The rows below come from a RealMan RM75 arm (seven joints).
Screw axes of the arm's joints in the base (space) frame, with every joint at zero. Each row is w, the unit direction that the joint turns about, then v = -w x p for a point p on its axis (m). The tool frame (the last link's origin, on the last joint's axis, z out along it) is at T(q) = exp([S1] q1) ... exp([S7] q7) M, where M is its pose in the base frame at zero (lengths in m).
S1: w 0 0 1 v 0 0 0
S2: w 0 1 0 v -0.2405 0 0
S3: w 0 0 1 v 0 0 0
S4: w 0 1 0 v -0.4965 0 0
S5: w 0 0 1 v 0 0 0
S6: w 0 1 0 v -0.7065 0 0
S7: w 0 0 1 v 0 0 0
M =
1 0 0 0
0 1 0 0
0 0 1 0.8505
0 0 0 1
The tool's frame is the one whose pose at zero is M.
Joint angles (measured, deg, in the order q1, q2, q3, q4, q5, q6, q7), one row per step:
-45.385 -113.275 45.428 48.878 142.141 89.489 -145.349
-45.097 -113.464 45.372 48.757 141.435 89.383 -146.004
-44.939 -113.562 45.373 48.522 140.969 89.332 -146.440
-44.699 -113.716 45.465 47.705 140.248 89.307 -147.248
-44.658 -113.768 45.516 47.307 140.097 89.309 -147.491
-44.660 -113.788 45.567 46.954 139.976 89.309 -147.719
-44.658 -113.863 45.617 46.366 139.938 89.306 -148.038
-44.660 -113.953 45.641 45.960 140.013 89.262 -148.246
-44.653 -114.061 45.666 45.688 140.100 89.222 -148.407
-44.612 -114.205 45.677 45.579 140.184 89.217 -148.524
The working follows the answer.
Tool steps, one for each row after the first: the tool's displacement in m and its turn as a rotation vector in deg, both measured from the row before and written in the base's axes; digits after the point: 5 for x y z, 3 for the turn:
-0.00017 -0.00112 -0.00177 0.131 -0.998 0.860
-0.00025 -0.00090 -0.00152 -0.047 -0.666 0.629
-0.00122 -0.00239 -0.00395 -0.491 -1.143 1.370
-0.00059 -0.00098 -0.00174 -0.297 -0.315 0.487
-0.00035 -0.00067 -0.00135 -0.249 -0.246 0.407
-0.00093 -0.00132 -0.00247 -0.460 -0.290 0.671
-0.00079 -0.00097 -0.00195 -0.322 -0.123 0.470
-0.00055 -0.00082 -0.00168 -0.252 -0.076 0.347
-0.00033 -0.00080 -0.00144 -0.191 -0.066 0.237

Tool pose at each row, in the base's axes (x y z in m, rotation vector in deg; rounded; the steps above come from the unrounded poses):
-0.22209 0.39900 0.04717 -138.252 -91.534 -1.578
-0.22226 0.39788 0.04540 -137.815 -92.943 -2.738
-0.22251 0.39699 0.04389 -137.566 -94.001 -3.397
-0.22372 0.39459 0.03993 -137.174 -96.334 -4.154
-0.22432 0.39362 0.03820 -137.081 -97.178 -4.214
-0.22467 0.39295 0.03685 -136.995 -97.876 -4.242
-0.22560 0.39162 0.03437 -136.839 -98.999 -4.107
-0.22639 0.39066 0.03243 -136.696 -99.751 -3.915
-0.22693 0.38984 0.03075 -136.593 -100.305 -3.742
-0.22726 0.38904 0.02931 -136.540 -100.699 -3.624

